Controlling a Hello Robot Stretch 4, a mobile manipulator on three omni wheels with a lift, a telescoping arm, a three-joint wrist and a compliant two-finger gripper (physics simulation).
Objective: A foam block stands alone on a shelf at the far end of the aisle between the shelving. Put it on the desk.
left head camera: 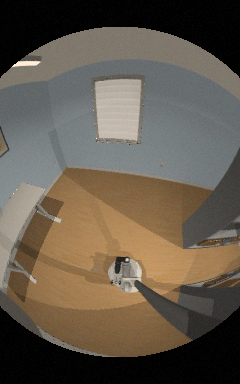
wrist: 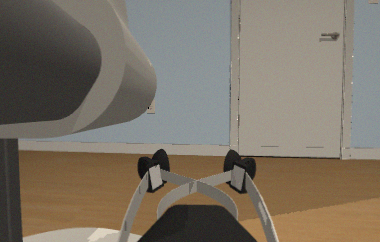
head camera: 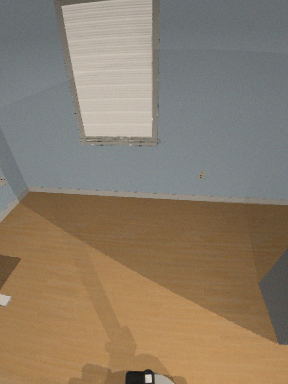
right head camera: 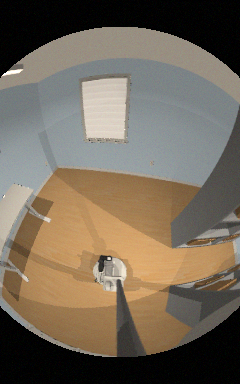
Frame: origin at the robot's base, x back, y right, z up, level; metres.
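Where they show: gripper, fingertip midpoint: [left head camera: 115, 284] [wrist: 196, 162] [right head camera: 99, 282].
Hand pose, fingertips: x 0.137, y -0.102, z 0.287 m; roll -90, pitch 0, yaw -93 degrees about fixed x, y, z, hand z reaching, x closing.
Note:
After its pixels a point has its place.
The foam block does not show in these views. The desk [left head camera: 25, 200] @(x -0.581, y -1.367, z 0.692 m) [right head camera: 17, 197] @(x -0.640, y -1.363, z 0.692 m), a pale top on white legs, stands at the left against the wall. Two grey shelving units stand at the right: the farther one [left head camera: 205, 220] @(x -0.486, y 0.966, z 0.596 m) [right head camera: 200, 215] @(x -0.460, y 0.962, z 0.740 m) [head camera: 278, 300] @(x -0.519, y 0.971, z 0.161 m) and the nearer one [left head camera: 196, 304] @(x 0.546, y 0.808, z 0.431 m) [right head camera: 184, 306] @(x 0.550, y 0.807, z 0.432 m), with a gap of floor between them. Their shelf contents are too small to tell. My gripper [wrist: 196, 162] @(x 0.137, y -0.102, z 0.287 m) is open in the wrist view, with nothing between its fingertips. It is over the floor, away from desk and shelving.
A white door [wrist: 290, 80] @(x 1.631, y -0.899, z 0.569 m) stands in the blue wall in the wrist view. A window with a blind [head camera: 112, 75] @(x -2.053, y -0.217, z 1.428 m) [left head camera: 118, 109] @(x -2.050, y -0.192, z 1.396 m) [right head camera: 105, 108] @(x -2.048, y -0.179, z 1.404 m) is in the wall ahead. My round base [left head camera: 136, 272] @(x -0.004, y 0.138, z 0.186 m) [right head camera: 120, 270] @(x -0.019, y 0.130, z 0.186 m) is on the wooden floor between desk and shelving.

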